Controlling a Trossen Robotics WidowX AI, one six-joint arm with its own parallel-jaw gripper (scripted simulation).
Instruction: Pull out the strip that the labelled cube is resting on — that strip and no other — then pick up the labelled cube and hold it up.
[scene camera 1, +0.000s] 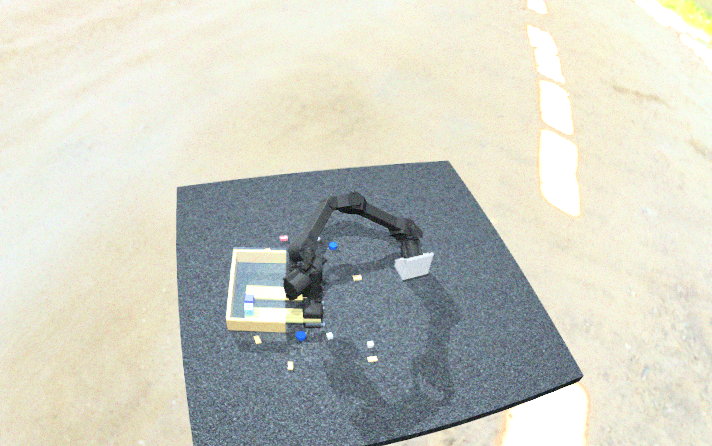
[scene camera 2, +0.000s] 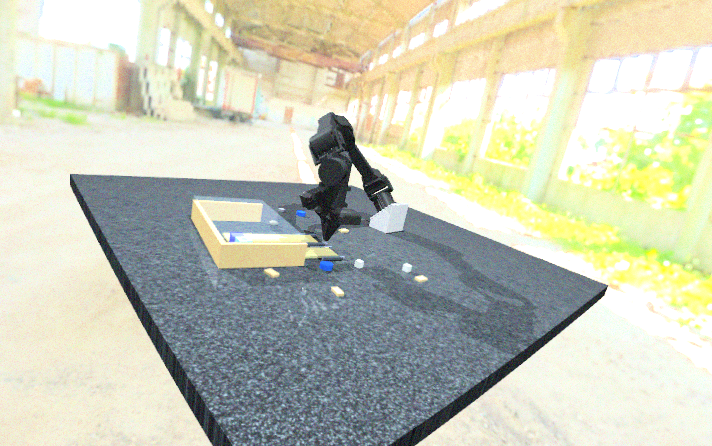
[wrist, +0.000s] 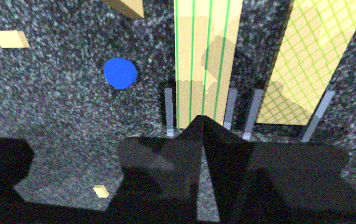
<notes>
My gripper (scene camera 2: 325, 240) is shut, holding nothing.
My gripper is seen too in the wrist view (wrist: 201, 119).
</notes>
